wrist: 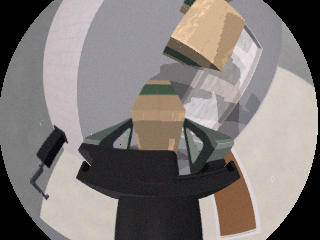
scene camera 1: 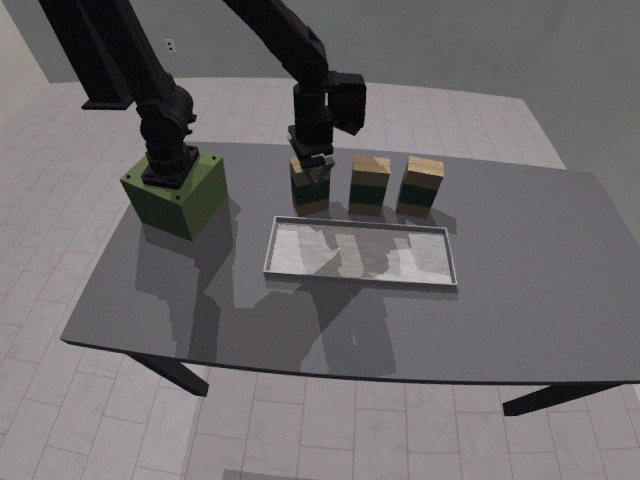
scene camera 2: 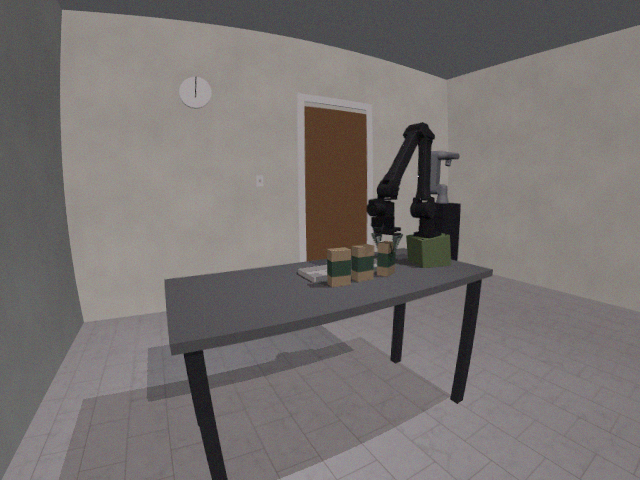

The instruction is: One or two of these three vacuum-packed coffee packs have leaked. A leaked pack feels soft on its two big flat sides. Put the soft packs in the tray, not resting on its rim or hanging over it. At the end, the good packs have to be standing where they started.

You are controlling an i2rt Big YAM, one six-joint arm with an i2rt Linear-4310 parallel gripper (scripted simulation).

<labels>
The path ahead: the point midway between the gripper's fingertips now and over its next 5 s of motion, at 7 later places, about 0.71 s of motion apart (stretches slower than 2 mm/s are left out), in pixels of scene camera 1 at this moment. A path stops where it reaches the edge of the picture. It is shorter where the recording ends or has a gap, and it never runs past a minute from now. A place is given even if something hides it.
My gripper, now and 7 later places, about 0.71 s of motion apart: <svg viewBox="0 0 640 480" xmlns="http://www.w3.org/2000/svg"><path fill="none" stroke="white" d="M310 174L311 141L375 144L371 160L370 166L369 176L375 147L427 145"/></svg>
</labels>
